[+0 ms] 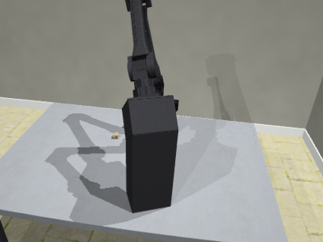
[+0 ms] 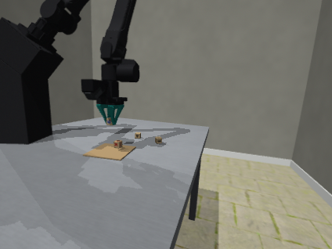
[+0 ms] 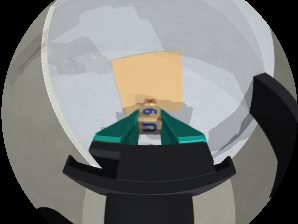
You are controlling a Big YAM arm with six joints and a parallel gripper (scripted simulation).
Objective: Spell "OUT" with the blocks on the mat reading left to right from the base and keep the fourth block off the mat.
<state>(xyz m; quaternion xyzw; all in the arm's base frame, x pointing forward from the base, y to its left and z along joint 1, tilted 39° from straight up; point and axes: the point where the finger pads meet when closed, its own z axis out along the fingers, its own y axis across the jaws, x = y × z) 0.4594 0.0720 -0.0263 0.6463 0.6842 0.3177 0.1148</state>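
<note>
Now: hand 11 cm above the tan mat.
</note>
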